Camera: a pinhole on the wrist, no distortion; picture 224 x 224 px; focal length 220.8 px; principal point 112.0 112.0 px. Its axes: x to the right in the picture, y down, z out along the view. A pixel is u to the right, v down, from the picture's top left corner.
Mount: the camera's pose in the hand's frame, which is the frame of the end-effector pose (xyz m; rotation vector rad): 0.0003 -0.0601 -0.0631 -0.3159 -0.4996 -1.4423
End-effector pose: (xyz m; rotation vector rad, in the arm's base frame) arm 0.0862 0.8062 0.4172 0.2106 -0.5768 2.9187
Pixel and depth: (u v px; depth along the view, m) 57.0 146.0 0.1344
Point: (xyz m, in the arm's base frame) 0.0825 0.7575 0.4376
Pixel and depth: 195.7 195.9 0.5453
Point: -0.0069 0.5690 0.9043
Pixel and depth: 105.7 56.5 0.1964
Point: 0.1637 0.7253 0.4811
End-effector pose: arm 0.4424 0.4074 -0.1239 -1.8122 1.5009 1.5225
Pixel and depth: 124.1 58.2 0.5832
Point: 0.0904 0.7867 -0.0347
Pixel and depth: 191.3 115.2 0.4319
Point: 0.2351 0.7223 -0.2217
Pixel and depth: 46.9 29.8 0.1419
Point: 0.4011 0.4535 -0.0588
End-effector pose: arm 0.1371 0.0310 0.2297 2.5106 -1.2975 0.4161
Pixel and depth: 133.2 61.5 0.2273
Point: 0.0865 0.0233 0.0755
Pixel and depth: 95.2 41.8 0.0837
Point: 0.1299 0.0667 0.2107
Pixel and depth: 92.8 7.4 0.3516
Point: -0.0558 0.0435 -0.0279
